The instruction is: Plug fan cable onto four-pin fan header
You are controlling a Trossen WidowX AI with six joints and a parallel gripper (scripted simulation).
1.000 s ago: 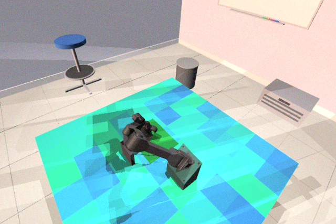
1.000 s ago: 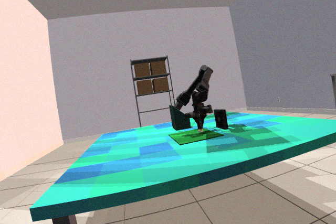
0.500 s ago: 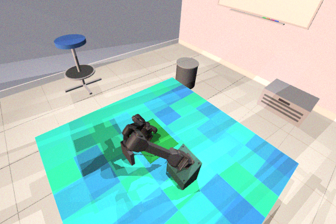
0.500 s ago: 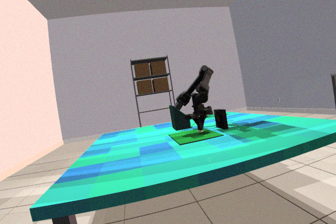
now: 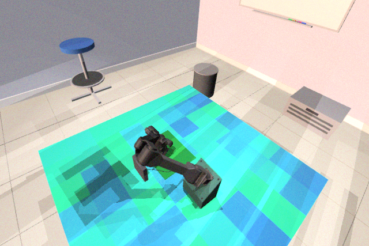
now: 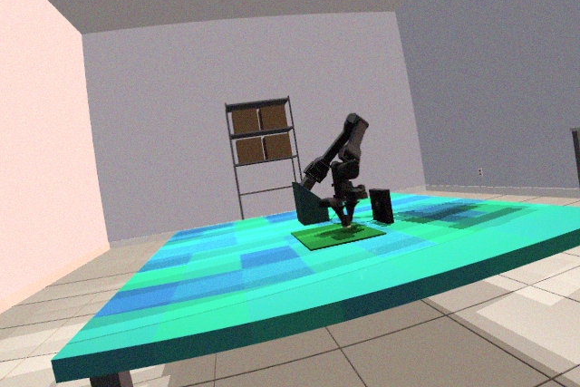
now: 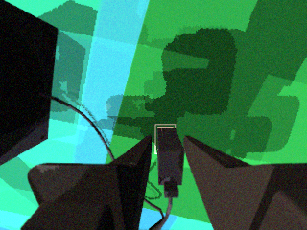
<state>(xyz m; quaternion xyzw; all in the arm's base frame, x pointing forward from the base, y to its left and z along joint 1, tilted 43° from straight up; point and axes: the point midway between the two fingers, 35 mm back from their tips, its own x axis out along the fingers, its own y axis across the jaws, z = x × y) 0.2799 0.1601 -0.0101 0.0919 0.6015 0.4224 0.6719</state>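
Now: the dark fan plug 10 mm behind my gripper tip and 10 mm above it. The rest, counted from my gripper tip: black fan 130 mm to the left, 40 mm above, 20 mm behind; white four-pin header 20 mm below, 10 mm behind; green board 60 mm to the right, 40 mm ahead, 30 mm below.
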